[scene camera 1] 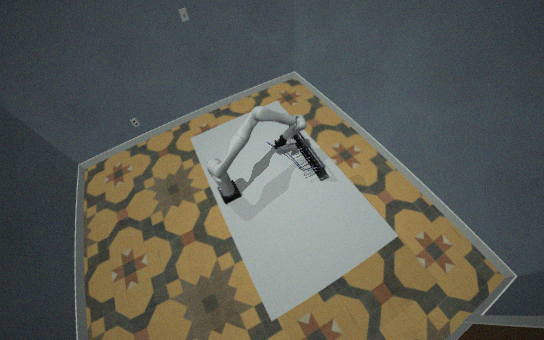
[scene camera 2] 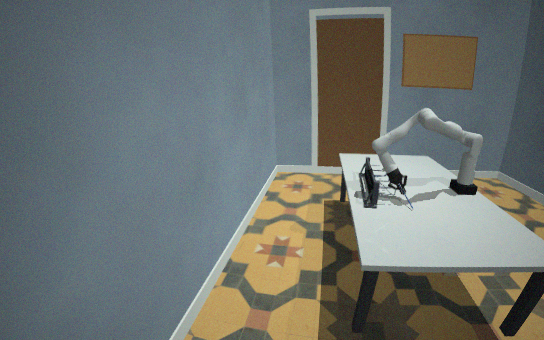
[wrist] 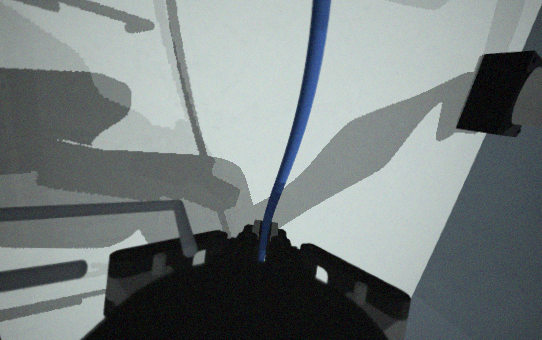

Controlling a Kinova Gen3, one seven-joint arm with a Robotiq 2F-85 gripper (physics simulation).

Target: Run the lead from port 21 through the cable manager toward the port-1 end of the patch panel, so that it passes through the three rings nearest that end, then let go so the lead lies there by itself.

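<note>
The blue lead (scene camera 1: 298, 161) (scene camera 2: 409, 203) (wrist: 307, 90) runs from the cable-manager side to my gripper, and a free length sticks out past the fingers over the table. My gripper (scene camera 1: 278, 144) (scene camera 2: 402, 189) (wrist: 264, 232) is shut on the lead, low over the table on the robot's side of the patch panel. The black patch panel (scene camera 1: 312, 157) (scene camera 2: 370, 181) stands upright. Thin rings stick out from its front; one grey ring bar (wrist: 90, 206) shows at the left of the wrist view, beside the gripper. Which rings the lead passes through is too small to tell; port numbers are unreadable.
The white table (scene camera 1: 310, 250) (scene camera 2: 440, 235) bears the arm's black base (scene camera 1: 229, 192) (scene camera 2: 463, 187) (wrist: 492, 92) near its edge opposite the panel. More grey bars (wrist: 42, 275) stick out at the lower left of the wrist view. Arm shadows fall across the table.
</note>
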